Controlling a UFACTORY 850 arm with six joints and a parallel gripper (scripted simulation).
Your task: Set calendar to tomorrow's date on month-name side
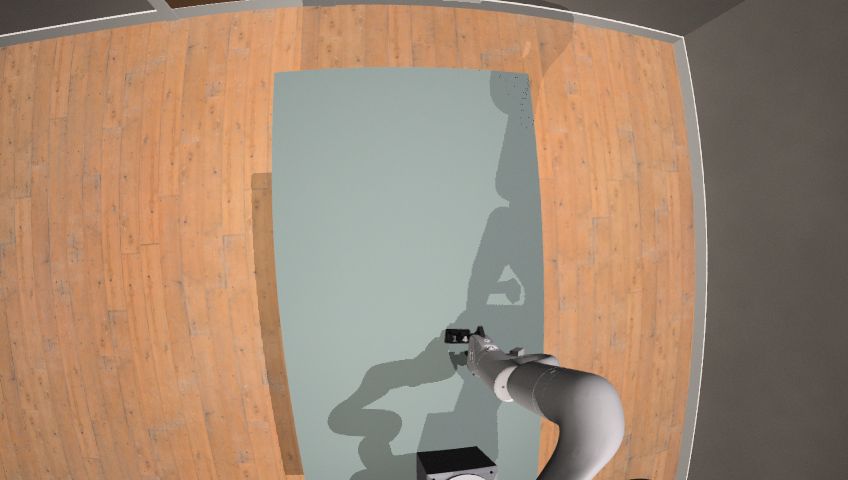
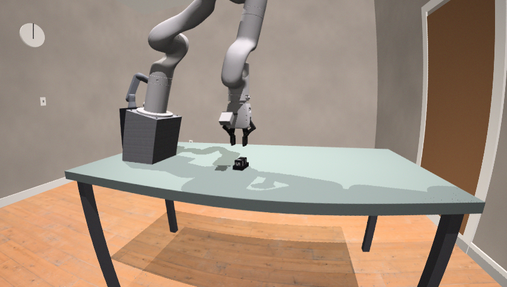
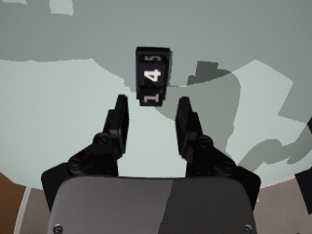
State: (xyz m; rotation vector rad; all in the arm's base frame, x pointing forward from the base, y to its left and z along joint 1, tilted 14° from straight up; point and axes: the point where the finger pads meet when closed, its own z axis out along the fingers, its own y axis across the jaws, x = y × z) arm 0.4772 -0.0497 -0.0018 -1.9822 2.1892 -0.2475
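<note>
Right now my hand is 90 mm above the black cube. From my hand the other things lie so: black tray (110 mm below, 20 mm to the left).
</note>
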